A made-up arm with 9 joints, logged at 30 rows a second.
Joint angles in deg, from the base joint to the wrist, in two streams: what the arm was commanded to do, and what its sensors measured. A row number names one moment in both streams.
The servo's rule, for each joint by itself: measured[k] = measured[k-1] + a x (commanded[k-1-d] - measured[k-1]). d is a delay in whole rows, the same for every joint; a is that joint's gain. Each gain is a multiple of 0.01, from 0.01 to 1. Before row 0 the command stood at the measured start. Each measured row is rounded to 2 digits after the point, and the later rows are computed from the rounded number. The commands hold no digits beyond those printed.
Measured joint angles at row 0:
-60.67, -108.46, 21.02, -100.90, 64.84, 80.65, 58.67, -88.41, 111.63
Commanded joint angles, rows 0 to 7:
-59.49, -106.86, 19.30, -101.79, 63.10, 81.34, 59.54, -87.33, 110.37
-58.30, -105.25, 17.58, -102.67, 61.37, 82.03, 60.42, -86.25, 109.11
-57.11, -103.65, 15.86, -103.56, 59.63, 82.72, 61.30, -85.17, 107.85
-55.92, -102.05, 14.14, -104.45, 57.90, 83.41, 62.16, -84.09, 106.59
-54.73, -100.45, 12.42, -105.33, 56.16, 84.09, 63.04, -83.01, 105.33
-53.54, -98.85, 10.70, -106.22, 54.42, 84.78, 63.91, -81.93, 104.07
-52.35, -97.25, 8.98, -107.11, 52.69, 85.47, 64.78, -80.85, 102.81
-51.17, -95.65, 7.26, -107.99, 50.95, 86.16, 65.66, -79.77, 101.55
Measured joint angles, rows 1 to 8:
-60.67, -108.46, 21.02, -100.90, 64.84, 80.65, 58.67, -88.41, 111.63
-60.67, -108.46, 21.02, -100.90, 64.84, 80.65, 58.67, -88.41, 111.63
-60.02, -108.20, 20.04, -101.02, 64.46, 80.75, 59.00, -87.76, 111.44
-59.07, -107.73, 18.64, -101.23, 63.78, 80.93, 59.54, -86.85, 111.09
-57.99, -107.08, 17.06, -101.53, 62.87, 81.18, 60.21, -85.84, 110.60
-56.85, -106.28, 15.40, -101.91, 61.78, 81.49, 60.95, -84.79, 110.00
-55.68, -105.35, 13.70, -102.35, 60.54, 81.85, 61.74, -83.72, 109.30
-54.50, -104.31, 11.99, -102.85, 59.19, 82.26, 62.56, -82.65, 108.52
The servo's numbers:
d 2
a 0.55 0.16 0.57 0.13 0.22 0.14 0.38 0.60 0.15

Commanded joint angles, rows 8 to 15:
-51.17, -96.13, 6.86, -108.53, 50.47, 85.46, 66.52, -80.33, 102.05
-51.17, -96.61, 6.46, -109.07, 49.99, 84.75, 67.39, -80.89, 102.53
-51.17, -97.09, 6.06, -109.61, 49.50, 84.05, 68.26, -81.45, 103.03
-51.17, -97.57, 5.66, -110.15, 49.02, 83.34, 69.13, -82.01, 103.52
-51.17, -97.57, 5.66, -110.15, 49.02, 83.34, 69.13, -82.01, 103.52
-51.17, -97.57, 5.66, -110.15, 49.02, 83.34, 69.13, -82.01, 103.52
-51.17, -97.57, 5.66, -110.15, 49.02, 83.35, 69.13, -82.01, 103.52
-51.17, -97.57, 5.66, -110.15, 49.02, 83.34, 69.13, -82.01, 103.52
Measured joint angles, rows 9 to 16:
-53.32, -103.18, 10.27, -103.40, 57.76, 82.71, 63.40, -81.57, 107.66
-52.14, -101.98, 8.55, -104.00, 56.26, 83.19, 64.26, -80.49, 106.74
-51.61, -101.04, 7.59, -104.59, 54.99, 83.51, 65.12, -80.39, 106.04
-51.37, -100.33, 6.95, -105.17, 53.89, 83.68, 65.98, -80.69, 105.51
-51.26, -99.81, 6.44, -105.75, 52.92, 83.73, 66.85, -81.15, 105.14
-51.21, -99.45, 6.00, -106.32, 52.06, 83.68, 67.72, -81.67, 104.90
-51.19, -99.15, 5.81, -106.82, 51.39, 83.63, 68.26, -81.87, 104.69
-51.18, -98.90, 5.72, -107.25, 50.87, 83.59, 68.59, -81.95, 104.51

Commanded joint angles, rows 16 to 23:
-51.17, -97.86, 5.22, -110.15, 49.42, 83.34, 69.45, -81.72, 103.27
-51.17, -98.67, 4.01, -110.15, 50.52, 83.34, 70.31, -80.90, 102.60
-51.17, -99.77, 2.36, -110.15, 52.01, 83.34, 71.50, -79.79, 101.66
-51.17, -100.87, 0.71, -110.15, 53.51, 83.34, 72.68, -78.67, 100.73
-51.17, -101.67, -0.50, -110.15, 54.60, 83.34, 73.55, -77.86, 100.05
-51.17, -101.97, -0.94, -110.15, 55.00, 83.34, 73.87, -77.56, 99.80
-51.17, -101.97, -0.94, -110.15, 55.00, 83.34, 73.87, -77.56, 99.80
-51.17, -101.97, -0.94, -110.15, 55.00, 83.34, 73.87, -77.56, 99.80
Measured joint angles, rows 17 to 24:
-51.17, -98.69, 5.69, -107.63, 50.46, 83.56, 68.80, -81.99, 104.36
-51.17, -98.51, 5.67, -107.96, 50.14, 83.53, 68.93, -82.00, 104.23
-51.17, -98.41, 5.41, -108.24, 49.98, 83.50, 69.13, -81.83, 104.09
-51.17, -98.45, 4.61, -108.49, 50.10, 83.48, 69.58, -81.27, 103.87
-51.17, -98.66, 3.33, -108.71, 50.52, 83.46, 70.31, -80.38, 103.54
-51.17, -99.01, 1.84, -108.90, 51.18, 83.44, 71.21, -79.35, 103.12
-51.17, -99.44, 0.51, -109.06, 51.93, 83.43, 72.10, -78.46, 102.66
-51.17, -99.84, -0.32, -109.20, 52.61, 83.42, 72.77, -77.92, 102.23

